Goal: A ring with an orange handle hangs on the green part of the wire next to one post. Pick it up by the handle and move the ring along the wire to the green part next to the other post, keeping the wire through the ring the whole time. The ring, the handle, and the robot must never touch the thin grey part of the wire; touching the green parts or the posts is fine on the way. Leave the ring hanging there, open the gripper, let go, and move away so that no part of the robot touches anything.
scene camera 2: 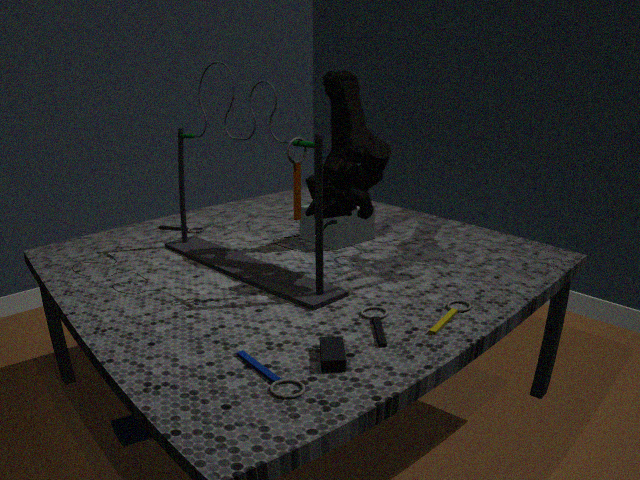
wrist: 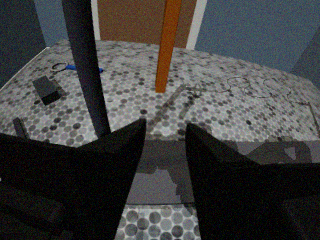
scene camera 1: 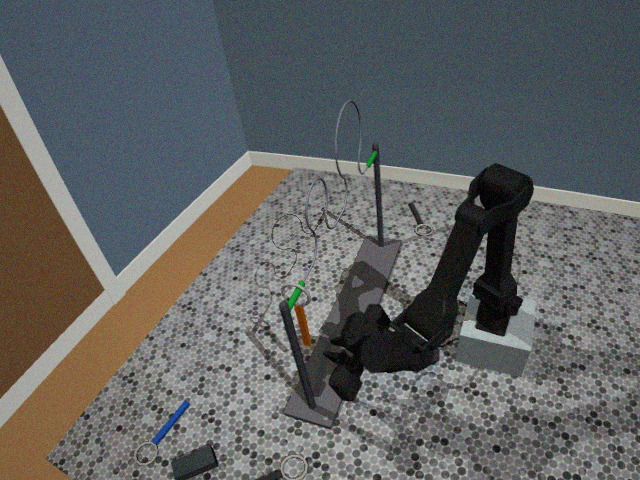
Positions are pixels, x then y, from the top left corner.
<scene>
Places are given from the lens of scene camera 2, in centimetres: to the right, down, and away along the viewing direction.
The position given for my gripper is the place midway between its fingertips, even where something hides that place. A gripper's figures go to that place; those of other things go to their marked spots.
my gripper [scene camera 2: 310, 216]: -2, -5, 119
dark block [scene camera 2: 333, 358]: 2, 19, 87
</scene>
